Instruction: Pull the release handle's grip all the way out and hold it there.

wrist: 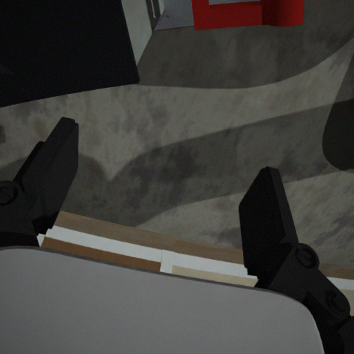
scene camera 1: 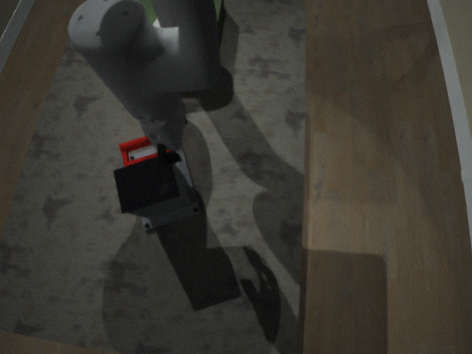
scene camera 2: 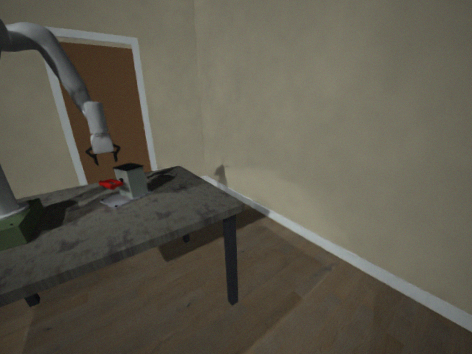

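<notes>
The release handle is a red frame on the robot-base side of a pale box with a black top. Its thicker grip bar is the side farthest from the box. The box stands on a light grey base plate. My gripper is open and empty. It points down, above and apart from the handle. In the wrist view the handle is cut off at the top edge, and in scene camera 1 my gripper hides part of it.
The box and plate stand on a mottled grey table. The arm's green base is at the left in scene camera 2. The box rises beside the handle. The table's edge lies to the right in scene camera 1, with wooden floor beyond.
</notes>
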